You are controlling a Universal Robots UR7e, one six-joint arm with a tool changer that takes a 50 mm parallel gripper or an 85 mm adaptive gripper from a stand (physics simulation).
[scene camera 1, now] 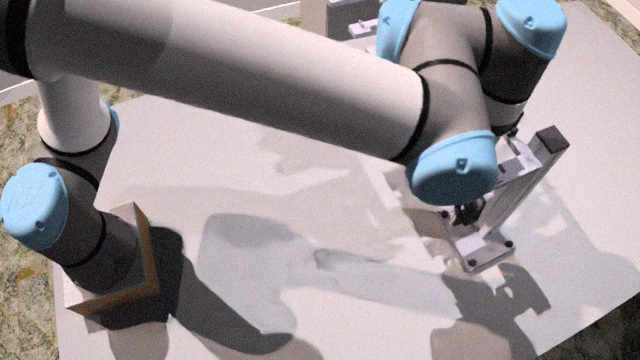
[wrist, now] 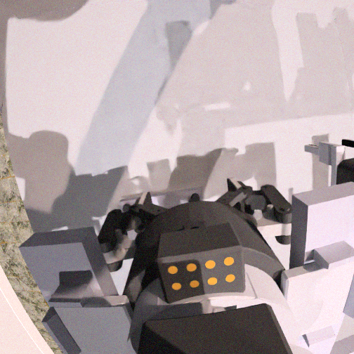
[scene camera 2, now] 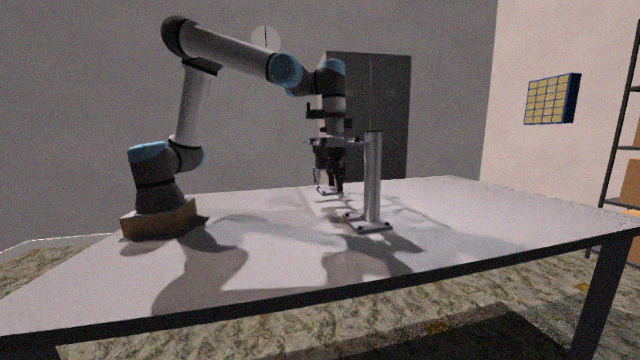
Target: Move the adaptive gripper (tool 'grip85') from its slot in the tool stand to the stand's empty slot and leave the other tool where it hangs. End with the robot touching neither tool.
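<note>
The adaptive gripper (tool 'grip85') hangs in a fork of the tool stand, with a prong on each side of it. Its black fingers are spread wide, open, with nothing seen between them. The arm's wrist is directly above it, down at its top plate; no gap shows between them. In the wrist view the dark block at the bottom covers part of the plate. The other tool hangs beside it, partly cut off at the right edge of the wrist view. I cannot make out the empty slot.
The stand's base plate is bolted to the table. The robot's base sits on a wooden block. The stand's post rises close to the wrist. A dark cabinet stands behind the table.
</note>
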